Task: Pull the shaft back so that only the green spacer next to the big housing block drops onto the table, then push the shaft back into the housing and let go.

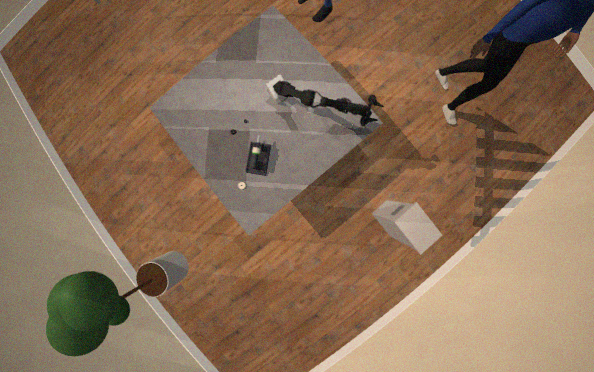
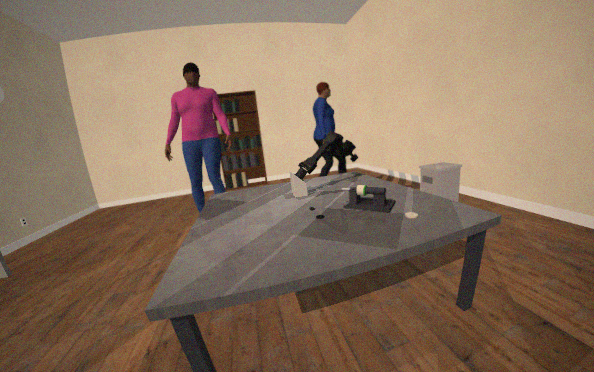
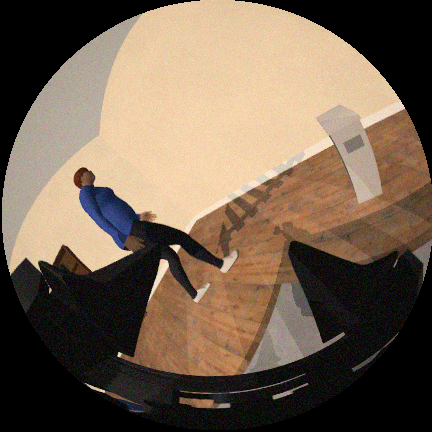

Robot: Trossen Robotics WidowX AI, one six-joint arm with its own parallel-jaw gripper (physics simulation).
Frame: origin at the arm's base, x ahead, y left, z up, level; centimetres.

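Seen in the pictures: gripper, fingertip midpoint: (image 1: 380, 113) (image 2: 352, 151) (image 3: 226, 249); arm's base, link origin: (image 1: 278, 87) (image 2: 298, 177).
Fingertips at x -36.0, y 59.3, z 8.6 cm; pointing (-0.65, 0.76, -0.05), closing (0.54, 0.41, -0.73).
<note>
Offsets run from my fingertips to a thing's top centre. "spot": to the spot under its first point.
A dark fixture base (image 1: 257, 173) (image 2: 390, 206) stands on the grey table. It carries a big dark housing block (image 1: 260, 162) (image 2: 376, 193) and a smaller end post (image 2: 352, 196). A thin pale shaft @[spot: dz -11.5, dx +69.4, dy -41.5 cm] (image 1: 258, 138) (image 2: 345, 189) sticks out past the post. The green spacer (image 1: 256, 152) (image 2: 365, 190) sits on the shaft line next to the housing block, with a cream spacer (image 1: 256, 148) (image 2: 360, 190) beside it. Whether they touch is too small to tell. My gripper (image 1: 379, 113) (image 2: 355, 151) (image 3: 226, 249) is open and empty, raised near the table's far corner, well away from the fixture.
A cream disc @[dz -19.4, dx +101.0, dy -25.7 cm] (image 1: 242, 185) (image 2: 411, 215) lies beside the fixture. A black ring @[dz -19.7, dx +80.8, dy -61.2 cm] (image 1: 233, 132) (image 2: 320, 217) and a smaller black piece @[dz -19.3, dx +68.4, dy -61.2 cm] (image 1: 245, 121) (image 2: 312, 208) lie on the table's other side. My arm rises from a white mount (image 1: 273, 87) (image 2: 299, 187).
</note>
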